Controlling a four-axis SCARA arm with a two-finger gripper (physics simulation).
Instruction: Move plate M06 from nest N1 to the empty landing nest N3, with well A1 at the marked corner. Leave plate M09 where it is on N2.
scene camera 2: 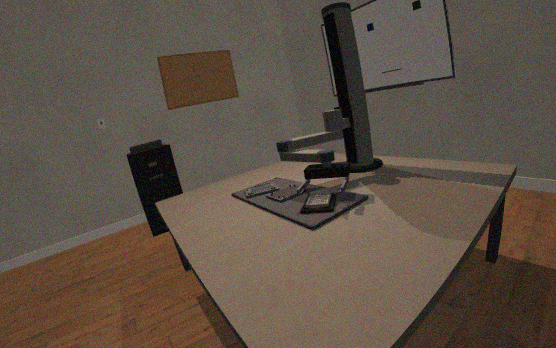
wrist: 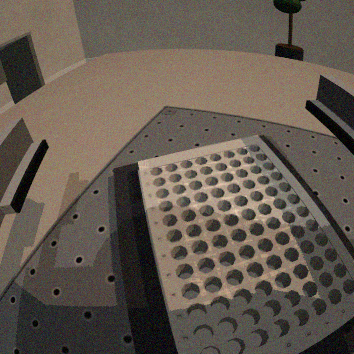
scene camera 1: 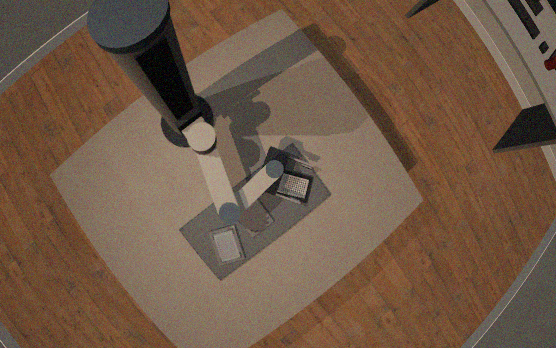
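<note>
The white many-welled plate [scene camera 1: 296, 185] [scene camera 2: 319, 201] [wrist: 225, 215], taken as M06, lies flat in a black nest [wrist: 131, 240] at one end of the grey board. No A1 mark or label is legible now. A pale plate [scene camera 1: 227, 245] [scene camera 2: 261, 189], taken as M09, lies at the board's other end. The middle nest [scene camera 1: 256, 218] [scene camera 2: 287, 193] holds no plate and is partly shaded; it appears to be N3. My gripper [scene camera 1: 296, 181] [scene camera 2: 324, 186] [wrist: 179, 99] is open above the welled plate, its fingers wide apart. In the wrist view the plate looks turned and off to the right.
The arm's elbow [scene camera 1: 230, 212] [scene camera 2: 283, 147] hangs over the board between the pale plate and the middle nest. The column [scene camera 1: 165, 85] [scene camera 2: 352, 90] stands behind the grey perforated board [scene camera 1: 200, 235] [scene camera 2: 312, 221] [wrist: 200, 125] on the beige table [scene camera 1: 125, 200] [scene camera 2: 300, 280].
</note>
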